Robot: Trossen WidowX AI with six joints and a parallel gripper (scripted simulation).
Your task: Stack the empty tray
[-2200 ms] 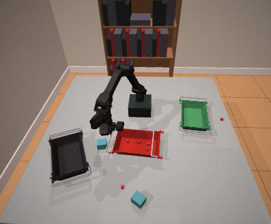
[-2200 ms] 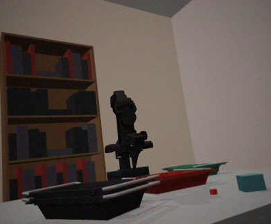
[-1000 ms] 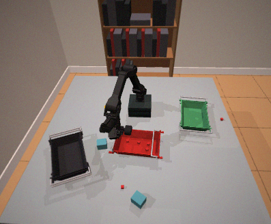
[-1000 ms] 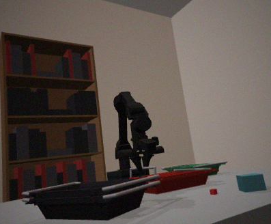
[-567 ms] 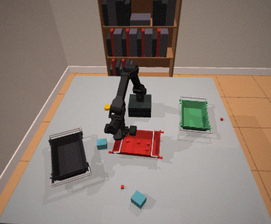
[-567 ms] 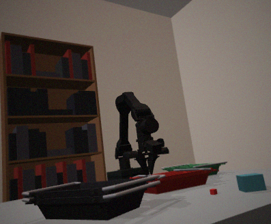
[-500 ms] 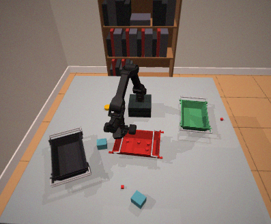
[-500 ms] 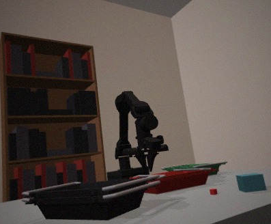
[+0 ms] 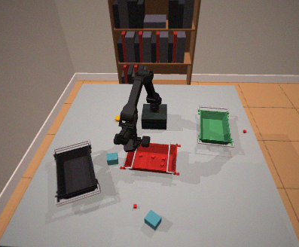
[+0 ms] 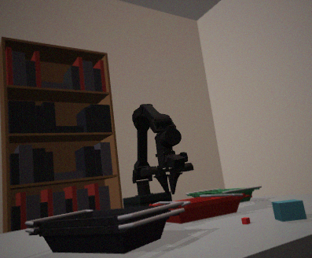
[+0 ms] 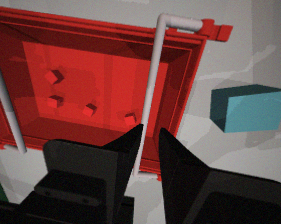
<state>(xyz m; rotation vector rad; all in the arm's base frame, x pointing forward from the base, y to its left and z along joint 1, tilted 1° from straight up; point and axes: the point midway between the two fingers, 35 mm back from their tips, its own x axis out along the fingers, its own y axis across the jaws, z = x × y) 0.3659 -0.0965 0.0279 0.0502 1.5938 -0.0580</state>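
The green tray is 27 cm behind my gripper tip, 48 cm to the left of it and 5 cm below it. Also, from my gripper tip: yellow disc: 35 cm behind, 15 cm to the right, 8 cm below.
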